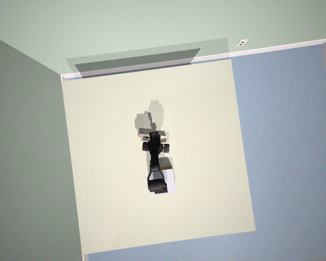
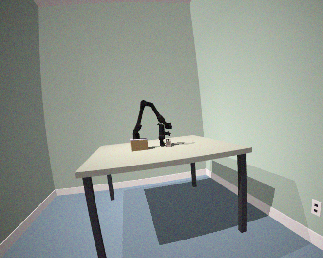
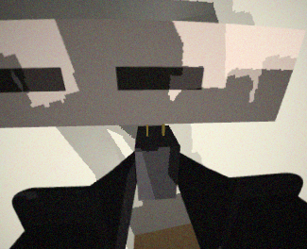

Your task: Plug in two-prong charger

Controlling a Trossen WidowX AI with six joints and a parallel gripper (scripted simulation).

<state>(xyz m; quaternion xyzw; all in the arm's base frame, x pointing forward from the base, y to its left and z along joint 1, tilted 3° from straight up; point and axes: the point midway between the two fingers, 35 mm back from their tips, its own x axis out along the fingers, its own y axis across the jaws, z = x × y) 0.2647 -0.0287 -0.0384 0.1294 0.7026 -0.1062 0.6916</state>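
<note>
The dark two-prong charger lies 2 cm ahead of my gripper tip, 1 cm to the right of it and 1 cm above it.
</note>
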